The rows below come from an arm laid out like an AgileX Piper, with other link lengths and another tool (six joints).
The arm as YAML. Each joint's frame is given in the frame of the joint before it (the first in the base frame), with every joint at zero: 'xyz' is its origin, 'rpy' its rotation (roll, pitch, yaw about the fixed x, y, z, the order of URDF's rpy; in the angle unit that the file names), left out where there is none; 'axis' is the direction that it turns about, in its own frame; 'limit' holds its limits. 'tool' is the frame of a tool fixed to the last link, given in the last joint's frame.
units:
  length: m
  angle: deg
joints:
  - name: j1
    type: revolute
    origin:
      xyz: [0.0, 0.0, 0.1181]
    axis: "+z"
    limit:
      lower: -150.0
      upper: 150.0
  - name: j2
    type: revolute
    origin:
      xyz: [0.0, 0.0, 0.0]
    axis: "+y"
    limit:
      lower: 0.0
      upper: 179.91
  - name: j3
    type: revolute
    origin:
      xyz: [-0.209, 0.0, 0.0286]
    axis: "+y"
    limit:
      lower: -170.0
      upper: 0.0
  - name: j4
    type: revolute
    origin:
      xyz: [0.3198, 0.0, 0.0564]
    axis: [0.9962, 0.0, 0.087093]
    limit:
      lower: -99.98
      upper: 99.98
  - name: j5
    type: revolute
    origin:
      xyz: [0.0, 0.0, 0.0]
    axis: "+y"
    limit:
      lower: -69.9
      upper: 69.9
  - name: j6
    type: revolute
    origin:
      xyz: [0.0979, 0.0, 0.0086]
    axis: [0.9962, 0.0, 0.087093]
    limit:
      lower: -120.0
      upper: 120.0
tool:
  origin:
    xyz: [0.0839, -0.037, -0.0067]
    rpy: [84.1, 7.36, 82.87]
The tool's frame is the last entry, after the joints.
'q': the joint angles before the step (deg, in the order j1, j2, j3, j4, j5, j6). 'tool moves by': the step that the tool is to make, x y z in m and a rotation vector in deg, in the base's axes. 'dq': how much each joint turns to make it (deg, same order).
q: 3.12, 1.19, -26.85, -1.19, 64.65, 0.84
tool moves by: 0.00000, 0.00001, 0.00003, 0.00, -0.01, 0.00
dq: 0.01, 0.00, 0.00, -0.01, 0.00, 0.01
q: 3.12, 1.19, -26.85, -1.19, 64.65, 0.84
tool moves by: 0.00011, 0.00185, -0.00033, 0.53, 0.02, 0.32
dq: 0.00, -0.01, 0.00, 0.62, 0.00, 0.00
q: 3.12, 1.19, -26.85, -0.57, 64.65, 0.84
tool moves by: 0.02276, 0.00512, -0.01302, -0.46, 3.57, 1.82
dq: 0.00, 8.57, -1.25, 1.49, -3.72, -1.97
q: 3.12, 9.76, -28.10, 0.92, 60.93, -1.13
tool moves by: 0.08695, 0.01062, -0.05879, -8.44, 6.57, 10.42
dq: 0.00, 29.99, -4.29, 3.94, -18.08, -16.06
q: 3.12, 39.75, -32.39, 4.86, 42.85, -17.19
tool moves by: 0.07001, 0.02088, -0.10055, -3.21, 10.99, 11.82
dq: 0.00, 35.51, -11.57, 11.57, -10.65, -21.34
